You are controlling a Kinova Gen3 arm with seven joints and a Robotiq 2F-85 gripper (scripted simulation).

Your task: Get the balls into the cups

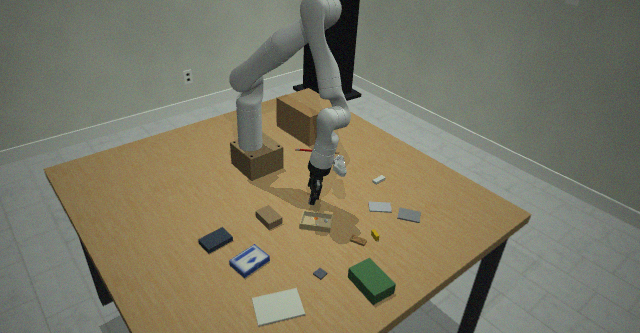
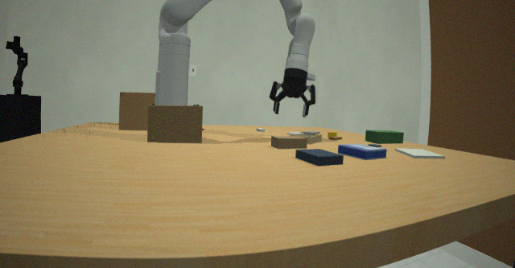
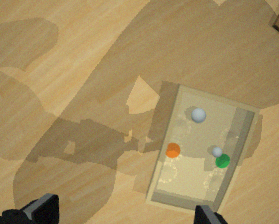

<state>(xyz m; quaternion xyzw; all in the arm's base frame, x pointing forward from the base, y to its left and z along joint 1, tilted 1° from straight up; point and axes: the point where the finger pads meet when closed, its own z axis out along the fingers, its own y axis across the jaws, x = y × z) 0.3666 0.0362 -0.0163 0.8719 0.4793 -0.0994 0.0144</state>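
Now: hand 5 cm short of the covered wooden puzzle, 1 cm to the left of it and 8 cm above it. Round my hand: brown block (5 cm behind, 14 cm to the right, 7 cm below); pale grey tile (11 cm ahead, 23 cm to the left, 8 cm below); yellow block (21 cm ahead, 11 cm to the left, 8 cm below).
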